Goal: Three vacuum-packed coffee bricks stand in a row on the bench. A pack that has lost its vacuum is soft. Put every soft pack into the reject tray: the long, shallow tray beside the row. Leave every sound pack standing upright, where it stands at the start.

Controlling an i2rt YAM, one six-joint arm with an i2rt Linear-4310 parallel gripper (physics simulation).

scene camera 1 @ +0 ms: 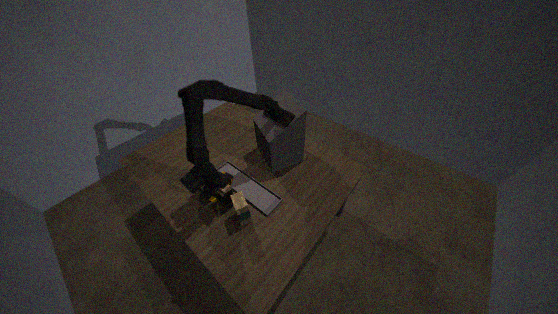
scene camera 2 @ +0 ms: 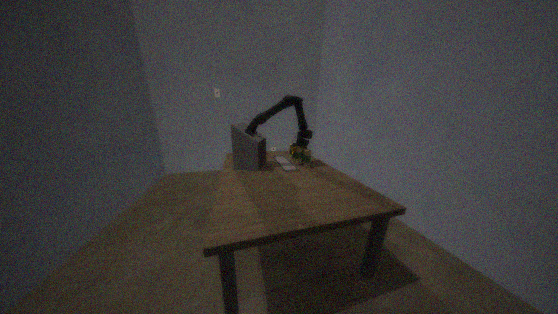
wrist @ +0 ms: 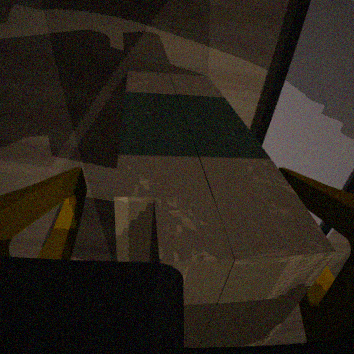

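Seen in the pictures: gripper, between the fingertips: (scene camera 2: 297, 154) (wrist: 179, 177); arm's base, origin of its link: (scene camera 1: 278, 115) (scene camera 2: 250, 131).
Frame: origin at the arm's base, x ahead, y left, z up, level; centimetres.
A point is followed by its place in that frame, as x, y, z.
My gripper (scene camera 1: 220, 187) @(41.0, 5.6, -21.6) (scene camera 2: 301, 148) @(41.0, 5.6, -21.6) (wrist: 179, 177) @(41.0, 5.6, -21.6) is open, low over the row, with its fingers on either side of one pack. That pack (scene camera 1: 226, 190) @(40.2, 9.9, -15.2) (wrist: 227, 210) @(41.4, 2.4, -15.8), tan with a dark green band, looks like the middle one. It fills the middle of the wrist view, with a gap to the left finger and its edge close beside the right finger. The front pack (scene camera 1: 240, 201) @(39.0, 19.3, -14.4) stands upright, its lower green part showing. The third pack cannot be told apart behind the gripper. The long, shallow reject tray (scene camera 1: 255, 192) @(27.4, 11.3, -28.2) (scene camera 2: 286, 163) @(30.3, 1.0, -28.2) (wrist: 310, 120) @(30.7, 2.8, -28.2) lies beside the row. I see no pack in it.
A grey upright box-like housing (scene camera 1: 289, 147) @(2.4, 10.3, -13.7) (scene camera 2: 245, 150) @(-3.3, -12.4, -12.8) stands across the tray from the packs, at the arm's base. The wooden bench (scene camera 1: 280, 250) @(37.0, 40.8, -28.5) (scene camera 2: 300, 200) @(27.0, -56.4, -28.5) extends around them. The light is dim and the pictures are grainy.
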